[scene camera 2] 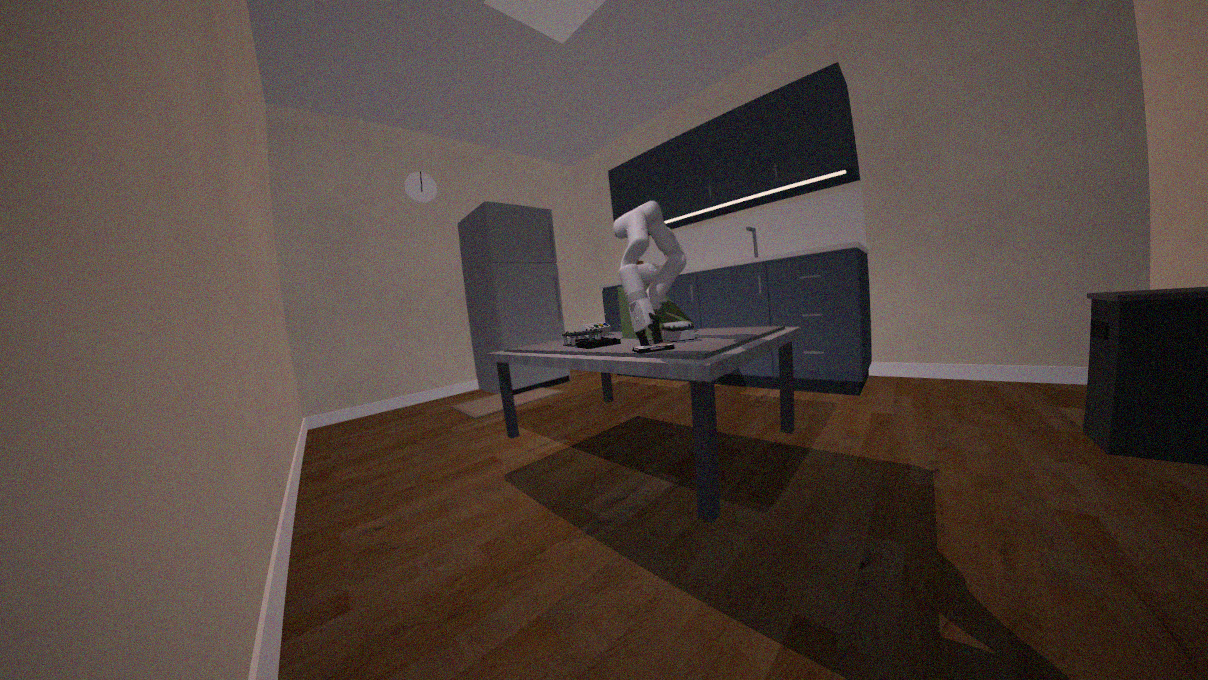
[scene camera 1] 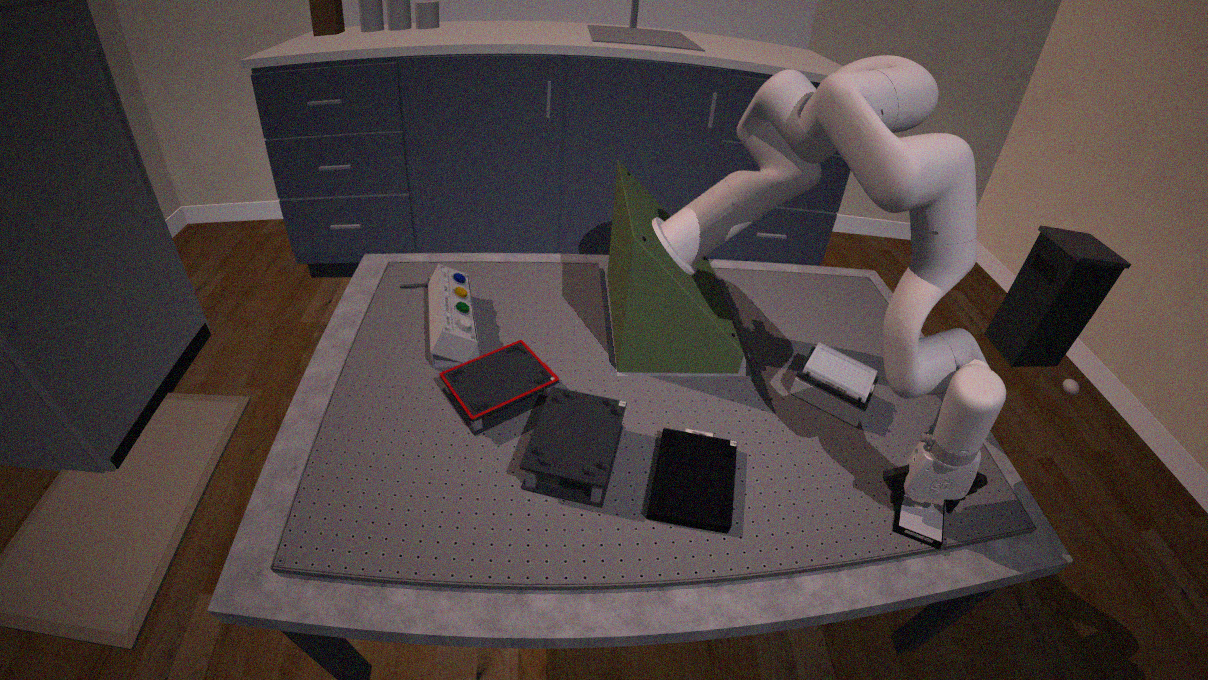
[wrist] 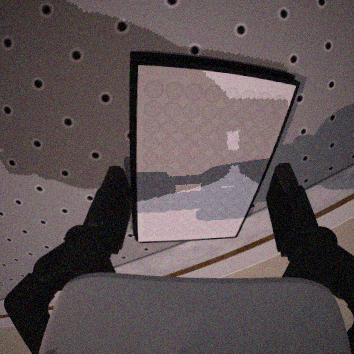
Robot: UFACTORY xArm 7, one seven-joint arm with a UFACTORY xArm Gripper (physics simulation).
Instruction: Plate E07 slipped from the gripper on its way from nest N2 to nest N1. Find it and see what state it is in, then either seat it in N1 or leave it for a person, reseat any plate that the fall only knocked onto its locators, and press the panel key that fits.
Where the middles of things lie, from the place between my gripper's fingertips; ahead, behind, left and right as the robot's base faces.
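The white plate with dark rim (scene camera 1: 920,519) now has my gripper 1 cm above it. I find the red-rimmed dark plate (scene camera 1: 501,378) 71 cm to the right of my hand, 18 cm behind it and 2 cm above it. The black station labelled N2 (scene camera 1: 693,486) is 39 cm to the right of my hand and 4 cm behind it, while the white-topped shaker station (scene camera 1: 829,399) stands 26 cm behind my hand, 11 cm to the right of it and 2 cm above it.
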